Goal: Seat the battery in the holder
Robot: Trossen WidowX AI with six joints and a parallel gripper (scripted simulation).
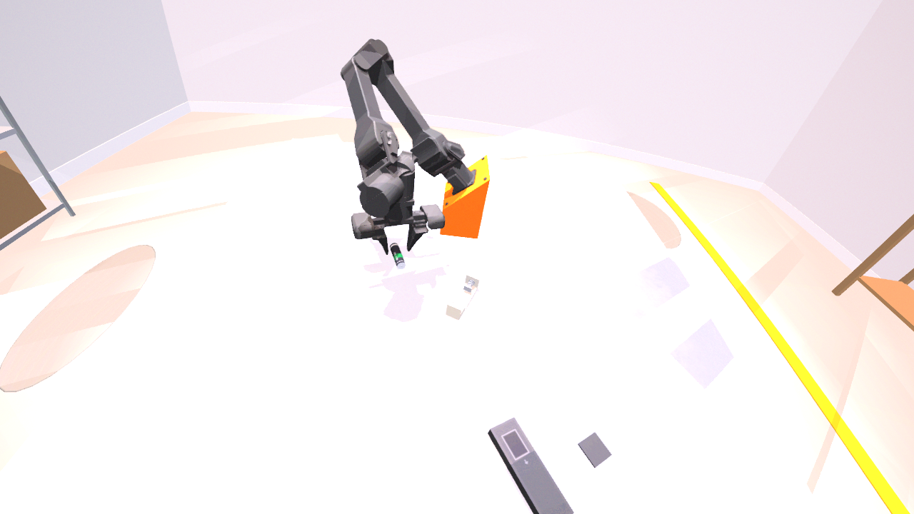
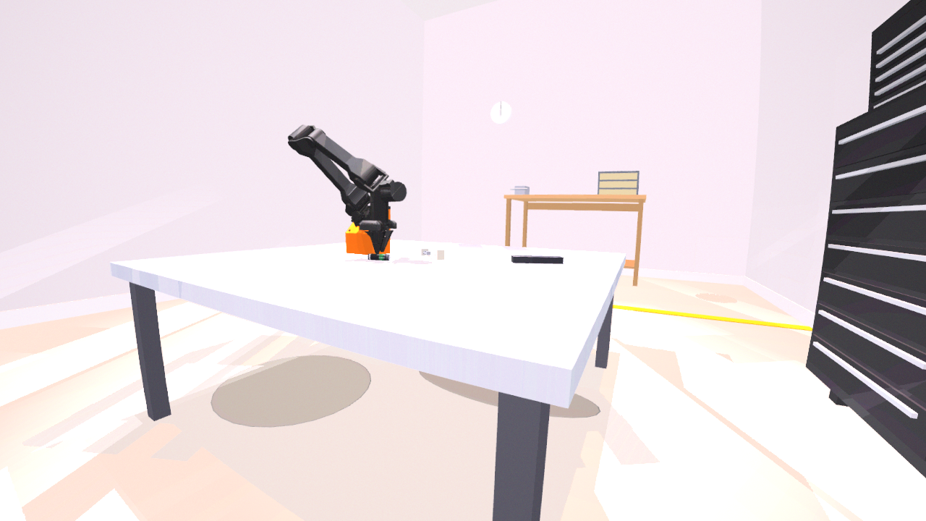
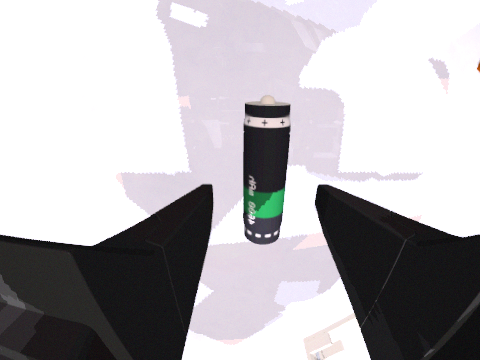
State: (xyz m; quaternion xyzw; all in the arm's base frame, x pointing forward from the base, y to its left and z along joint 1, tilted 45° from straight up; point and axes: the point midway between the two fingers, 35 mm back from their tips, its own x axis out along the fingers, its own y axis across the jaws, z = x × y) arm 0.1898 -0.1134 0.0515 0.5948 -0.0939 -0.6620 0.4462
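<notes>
My gripper tip is 1 cm above the battery. The rest, counted from my gripper tip: dark bar: 40 cm ahead, 29 cm to the left, 1 cm below.
</notes>
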